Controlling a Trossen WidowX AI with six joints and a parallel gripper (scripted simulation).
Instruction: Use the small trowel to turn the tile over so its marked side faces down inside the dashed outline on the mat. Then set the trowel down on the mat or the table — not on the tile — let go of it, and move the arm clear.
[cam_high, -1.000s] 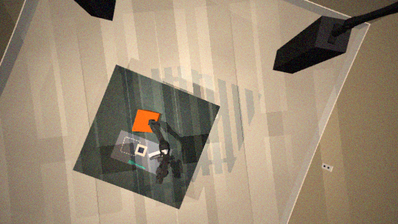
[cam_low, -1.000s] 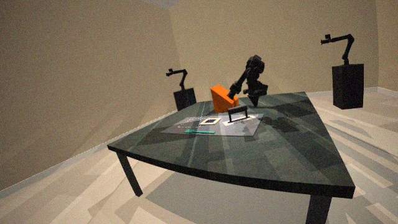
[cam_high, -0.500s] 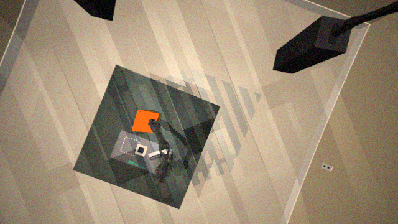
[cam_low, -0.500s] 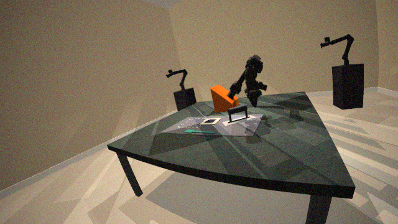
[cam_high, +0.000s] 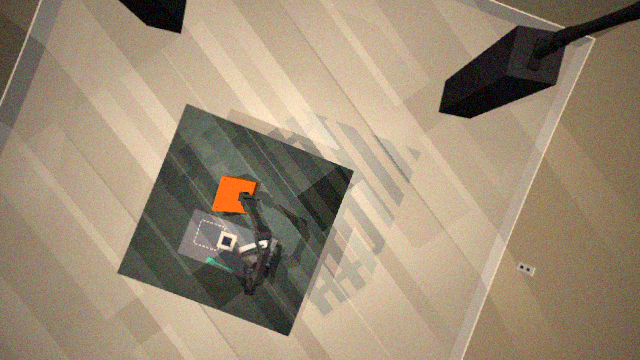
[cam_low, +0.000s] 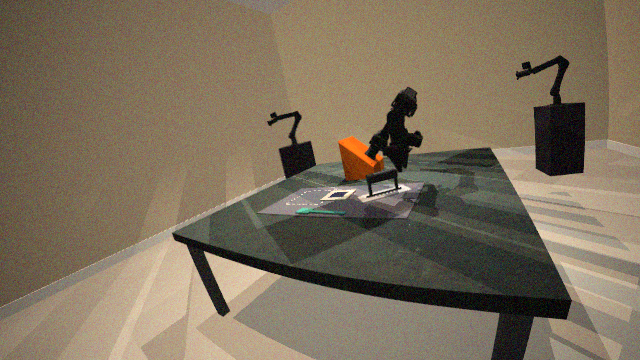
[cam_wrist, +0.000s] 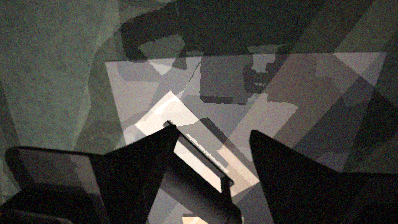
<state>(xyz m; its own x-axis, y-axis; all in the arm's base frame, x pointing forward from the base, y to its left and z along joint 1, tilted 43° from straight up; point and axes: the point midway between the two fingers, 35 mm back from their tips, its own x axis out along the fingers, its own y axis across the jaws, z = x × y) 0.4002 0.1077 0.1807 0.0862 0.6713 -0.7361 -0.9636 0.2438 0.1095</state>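
My gripper tip is 40 mm past the grey trowel, 70 mm to the left of it and 50 mm above it. Round my gripper tip: grey mat: 10 mm behind, 270 mm to the right, 110 mm below; tile: 50 mm behind, 280 mm to the right, 90 mm below; teal trowel: 120 mm ahead, 320 mm to the right, 90 mm below.
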